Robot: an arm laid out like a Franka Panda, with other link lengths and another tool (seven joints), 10 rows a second.
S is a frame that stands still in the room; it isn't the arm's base.
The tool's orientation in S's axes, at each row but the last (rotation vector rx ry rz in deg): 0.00, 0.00, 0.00; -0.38, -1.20, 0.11; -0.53, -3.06, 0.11; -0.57, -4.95, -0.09; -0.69, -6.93, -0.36; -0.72, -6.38, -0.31; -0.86, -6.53, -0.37; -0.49, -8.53, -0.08; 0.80, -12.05, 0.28
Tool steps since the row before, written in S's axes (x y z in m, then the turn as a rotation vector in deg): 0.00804, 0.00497, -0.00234, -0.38, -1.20, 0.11; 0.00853, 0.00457, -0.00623, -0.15, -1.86, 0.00; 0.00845, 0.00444, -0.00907, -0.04, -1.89, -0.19; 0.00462, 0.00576, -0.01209, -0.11, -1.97, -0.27; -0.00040, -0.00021, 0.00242, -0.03, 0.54, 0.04; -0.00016, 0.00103, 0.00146, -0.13, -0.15, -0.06; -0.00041, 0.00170, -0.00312, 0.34, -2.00, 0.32; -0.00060, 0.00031, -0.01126, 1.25, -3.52, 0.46; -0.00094, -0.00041, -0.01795, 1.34, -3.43, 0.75
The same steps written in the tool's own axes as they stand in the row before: 0.00804, 0.00497, -0.00234, -0.38, -1.20, 0.11; 0.00841, 0.00460, -0.00638, -0.15, -1.86, -0.01; 0.00796, 0.00451, -0.00947, -0.05, -1.89, -0.20; 0.00355, 0.00589, -0.01239, -0.13, -1.97, -0.28; -0.00010, -0.00024, 0.00245, -0.03, 0.54, 0.05; 0.00000, 0.00101, 0.00148, -0.14, -0.15, -0.05; -0.00077, 0.00174, -0.00303, 0.39, -2.00, 0.25; -0.00226, 0.00040, -0.01104, 1.31, -3.52, 0.24; -0.00467, -0.00064, -0.01735, 1.46, -3.43, 0.50
